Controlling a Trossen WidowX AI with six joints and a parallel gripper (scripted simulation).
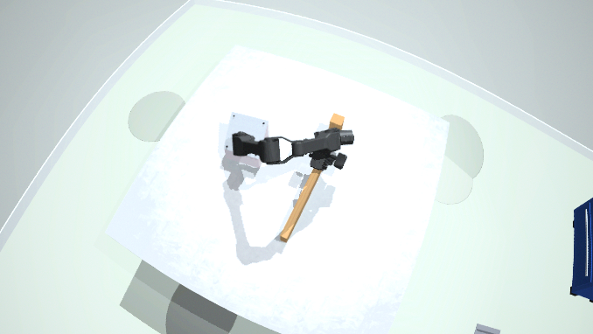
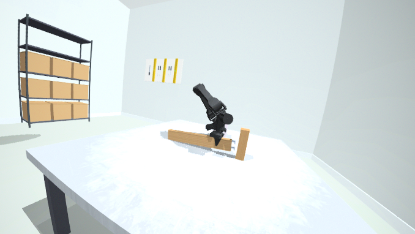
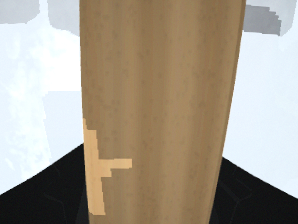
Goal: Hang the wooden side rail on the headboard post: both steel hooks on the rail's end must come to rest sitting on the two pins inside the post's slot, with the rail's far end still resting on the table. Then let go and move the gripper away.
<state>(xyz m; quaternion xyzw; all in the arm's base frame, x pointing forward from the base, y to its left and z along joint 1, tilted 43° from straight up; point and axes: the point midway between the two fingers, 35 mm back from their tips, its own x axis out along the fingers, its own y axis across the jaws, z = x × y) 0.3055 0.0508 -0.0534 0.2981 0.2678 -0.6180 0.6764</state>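
My gripper tip is 150 mm to the right of the wooden headboard post and 40 mm below it.
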